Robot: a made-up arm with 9 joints.
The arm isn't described. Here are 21 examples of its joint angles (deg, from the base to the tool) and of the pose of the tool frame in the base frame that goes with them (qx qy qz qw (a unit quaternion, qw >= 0); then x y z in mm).
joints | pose
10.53 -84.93 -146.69 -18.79 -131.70 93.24 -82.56 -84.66 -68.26 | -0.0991 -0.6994 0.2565 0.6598 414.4 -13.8 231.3
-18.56 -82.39 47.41 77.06 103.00 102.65 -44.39 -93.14 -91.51 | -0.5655 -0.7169 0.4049 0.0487 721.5 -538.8 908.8
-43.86 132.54 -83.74 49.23 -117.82 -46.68 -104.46 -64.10 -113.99 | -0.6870 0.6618 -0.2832 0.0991 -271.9 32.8 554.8
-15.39 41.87 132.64 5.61 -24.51 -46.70 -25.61 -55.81 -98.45 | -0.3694 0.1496 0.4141 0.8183 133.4 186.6 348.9
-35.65 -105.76 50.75 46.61 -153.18 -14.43 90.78 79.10 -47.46 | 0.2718 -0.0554 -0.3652 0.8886 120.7 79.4 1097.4
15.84 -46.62 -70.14 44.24 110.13 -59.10 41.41 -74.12 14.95 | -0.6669 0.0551 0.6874 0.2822 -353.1 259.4 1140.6
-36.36 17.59 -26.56 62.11 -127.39 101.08 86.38 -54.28 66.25 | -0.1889 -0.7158 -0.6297 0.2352 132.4 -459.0 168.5
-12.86 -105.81 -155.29 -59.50 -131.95 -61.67 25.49 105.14 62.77 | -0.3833 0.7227 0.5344 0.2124 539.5 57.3 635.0
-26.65 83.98 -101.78 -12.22 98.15 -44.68 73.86 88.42 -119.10 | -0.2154 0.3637 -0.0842 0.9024 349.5 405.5 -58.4
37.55 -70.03 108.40 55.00 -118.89 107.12 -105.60 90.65 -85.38 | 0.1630 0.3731 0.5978 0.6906 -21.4 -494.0 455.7
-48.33 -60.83 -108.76 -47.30 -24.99 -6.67 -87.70 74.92 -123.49 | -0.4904 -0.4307 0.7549 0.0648 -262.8 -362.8 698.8
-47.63 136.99 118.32 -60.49 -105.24 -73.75 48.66 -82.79 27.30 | 0.8414 0.0844 0.4796 0.2343 -43.6 -232.5 113.5
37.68 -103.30 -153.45 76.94 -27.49 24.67 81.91 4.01 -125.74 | -0.3615 0.6976 -0.5617 0.2591 216.2 -220.5 661.2
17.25 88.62 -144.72 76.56 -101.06 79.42 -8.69 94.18 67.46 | -0.2575 0.4336 -0.3544 0.7875 185.2 -260.9 663.8
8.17 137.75 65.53 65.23 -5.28 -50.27 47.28 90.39 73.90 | -0.4203 0.4759 -0.5275 0.5645 -363.2 141.6 373.5
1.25 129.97 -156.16 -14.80 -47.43 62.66 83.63 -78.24 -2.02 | 0.7224 0.6359 0.0262 0.2705 270.8 -297.3 566.6
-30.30 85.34 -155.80 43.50 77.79 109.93 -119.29 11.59 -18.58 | 0.3351 -0.0390 -0.6071 0.7195 197.9 483.6 321.9
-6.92 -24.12 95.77 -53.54 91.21 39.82 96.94 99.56 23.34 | -0.3093 -0.7806 0.4418 0.3158 472.9 -767.3 718.8
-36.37 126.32 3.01 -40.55 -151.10 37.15 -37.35 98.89 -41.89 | 0.6716 -0.2667 -0.0288 0.6906 39.3 -359.8 -11.0
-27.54 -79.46 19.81 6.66 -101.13 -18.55 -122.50 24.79 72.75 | 0.2845 0.8779 0.2222 0.3145 137.1 92.3 546.2
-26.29 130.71 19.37 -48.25 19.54 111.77 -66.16 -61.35 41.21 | 0.4776 -0.7097 -0.0706 0.5130 380.5 -362.1 832.1
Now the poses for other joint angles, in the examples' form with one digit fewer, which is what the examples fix.
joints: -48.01 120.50 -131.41 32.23 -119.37 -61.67 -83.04 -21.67 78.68
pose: 0.024 0.111 0.636 0.763 -339 -348 688
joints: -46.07 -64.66 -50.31 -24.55 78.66 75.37 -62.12 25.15 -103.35
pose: -0.635 0.128 -0.227 0.727 -544 52 666
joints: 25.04 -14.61 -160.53 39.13 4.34 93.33 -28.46 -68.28 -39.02
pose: 0.552 -0.414 0.714 0.117 -214 189 403
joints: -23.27 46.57 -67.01 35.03 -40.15 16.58 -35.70 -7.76 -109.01
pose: -0.282 -0.835 0.177 0.438 -47 -294 546
